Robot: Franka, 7 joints.
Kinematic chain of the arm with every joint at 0, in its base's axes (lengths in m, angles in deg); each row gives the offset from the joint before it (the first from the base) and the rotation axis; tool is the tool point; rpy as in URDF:
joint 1: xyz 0 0 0.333 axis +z
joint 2: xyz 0 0 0 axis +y
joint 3: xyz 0 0 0.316 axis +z
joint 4: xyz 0.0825 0 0 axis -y
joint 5: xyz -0.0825 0 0.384 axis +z
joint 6: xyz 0 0 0 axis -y
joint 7: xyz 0.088 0 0 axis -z
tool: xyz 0 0 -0.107 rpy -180 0 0
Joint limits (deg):
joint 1: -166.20..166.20
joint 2: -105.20..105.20
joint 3: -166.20..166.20
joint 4: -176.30..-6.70
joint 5: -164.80..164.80
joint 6: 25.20..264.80
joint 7: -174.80..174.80
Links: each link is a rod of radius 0.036 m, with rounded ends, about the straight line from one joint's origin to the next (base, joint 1, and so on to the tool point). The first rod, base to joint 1, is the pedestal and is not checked.
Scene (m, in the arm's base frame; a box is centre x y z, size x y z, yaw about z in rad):
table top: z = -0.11
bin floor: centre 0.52 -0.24 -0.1 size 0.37 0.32 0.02 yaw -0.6
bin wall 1: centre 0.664 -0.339 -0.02 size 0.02 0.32 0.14 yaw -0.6
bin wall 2: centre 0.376 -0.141 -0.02 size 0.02 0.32 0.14 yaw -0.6
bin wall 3: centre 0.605 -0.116 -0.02 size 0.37 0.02 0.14 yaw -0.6
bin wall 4: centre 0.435 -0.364 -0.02 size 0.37 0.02 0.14 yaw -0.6
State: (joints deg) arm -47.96 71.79 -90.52 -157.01 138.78 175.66 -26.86
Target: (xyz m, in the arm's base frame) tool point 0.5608 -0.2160 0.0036
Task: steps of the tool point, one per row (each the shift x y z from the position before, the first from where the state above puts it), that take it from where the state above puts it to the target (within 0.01 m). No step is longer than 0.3 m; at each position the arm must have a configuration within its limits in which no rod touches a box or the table.
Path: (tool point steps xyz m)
1: 0.0395 -0.1771 -0.0623
2: 0.1464 -0.1460 -0.0618
3: 0.2283 -0.0581 -0.0450
4: 0.2544 0.0662 -0.0135
5: 0.2090 0.1913 0.0282
6: 0.0102 -0.0004 -0.0871
7: -0.0102 0.0005 -0.0987

